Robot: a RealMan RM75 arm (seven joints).
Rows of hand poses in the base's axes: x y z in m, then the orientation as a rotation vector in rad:
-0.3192 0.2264 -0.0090 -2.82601 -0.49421 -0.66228
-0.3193 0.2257 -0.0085 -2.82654 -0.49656 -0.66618
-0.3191 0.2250 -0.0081 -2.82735 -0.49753 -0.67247
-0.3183 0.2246 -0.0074 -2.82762 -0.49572 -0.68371
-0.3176 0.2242 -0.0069 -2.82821 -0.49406 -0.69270
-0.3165 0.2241 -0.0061 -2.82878 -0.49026 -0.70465
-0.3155 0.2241 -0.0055 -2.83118 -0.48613 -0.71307
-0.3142 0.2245 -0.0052 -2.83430 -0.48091 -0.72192
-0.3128 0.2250 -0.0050 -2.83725 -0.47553 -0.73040
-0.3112 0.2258 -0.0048 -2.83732 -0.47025 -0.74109
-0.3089 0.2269 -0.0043 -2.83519 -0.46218 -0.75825
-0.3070 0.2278 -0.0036 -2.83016 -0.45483 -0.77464
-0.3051 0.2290 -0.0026 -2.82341 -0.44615 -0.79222
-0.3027 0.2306 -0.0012 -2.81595 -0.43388 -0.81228
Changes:
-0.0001 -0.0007 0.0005 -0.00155 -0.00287 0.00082
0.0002 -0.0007 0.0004 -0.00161 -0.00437 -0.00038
0.0008 -0.0004 0.0007 -0.00074 -0.00748 -0.00247
0.0007 -0.0004 0.0005 -0.00090 -0.00596 -0.00223
0.0011 -0.0001 0.0008 -0.00055 -0.00777 -0.00386
0.0010 0.0000 0.0006 -0.00181 -0.00532 -0.00425
0.0013 0.0004 0.0003 -0.00222 -0.00550 -0.00519
0.0014 0.0005 0.0002 -0.00200 -0.00524 -0.00519
0.0016 0.0008 0.0002 0.00032 -0.00679 -0.00444
0.0023 0.0011 0.0005 0.00236 -0.01100 -0.00616
0.0019 0.0009 0.0007 0.00478 -0.01065 -0.00469
0.0019 0.0012 0.0010 0.00650 -0.01144 -0.00510
0.0024 0.0016 0.0014 0.00778 -0.01291 -0.00738

